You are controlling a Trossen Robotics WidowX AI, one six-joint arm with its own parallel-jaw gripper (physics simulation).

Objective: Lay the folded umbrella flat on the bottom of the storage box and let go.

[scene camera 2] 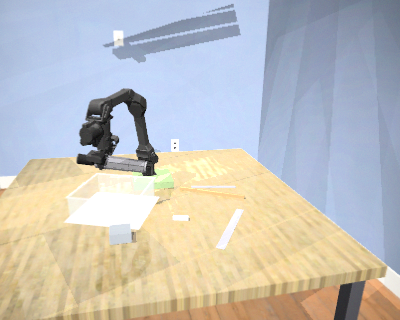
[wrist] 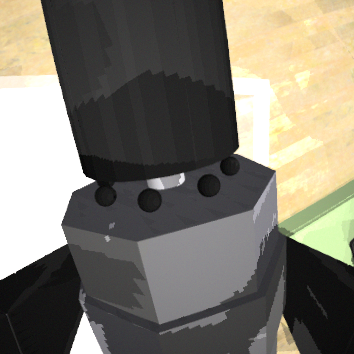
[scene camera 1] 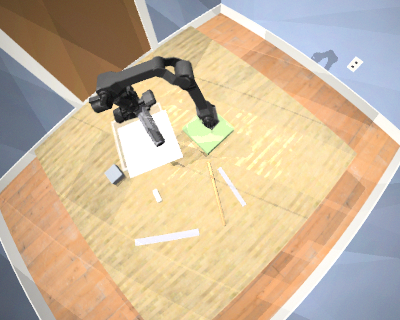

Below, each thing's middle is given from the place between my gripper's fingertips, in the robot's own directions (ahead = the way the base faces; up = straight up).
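You'd find the storage box (scene camera 2: 114, 199) 110 mm below my hand, and it's 30 mm to the left of my hand and 80 mm ahead of it.
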